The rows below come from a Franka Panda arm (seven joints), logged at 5 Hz.
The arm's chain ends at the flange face. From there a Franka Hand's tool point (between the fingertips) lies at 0.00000 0.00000 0.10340 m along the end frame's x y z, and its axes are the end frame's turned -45 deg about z.
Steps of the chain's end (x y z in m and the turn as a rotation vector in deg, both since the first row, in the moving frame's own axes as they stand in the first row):
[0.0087, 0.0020, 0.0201, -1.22, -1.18, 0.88]
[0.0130, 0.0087, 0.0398, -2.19, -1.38, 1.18]
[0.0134, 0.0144, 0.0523, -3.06, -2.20, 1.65]
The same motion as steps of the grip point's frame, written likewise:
[0.0017, 0.0076, 0.0201, -0.03, -1.70, 0.88]
[-0.0015, 0.0163, 0.0397, -0.57, -2.52, 1.18]
[-0.0074, 0.0207, 0.0521, -0.61, -3.72, 1.65]

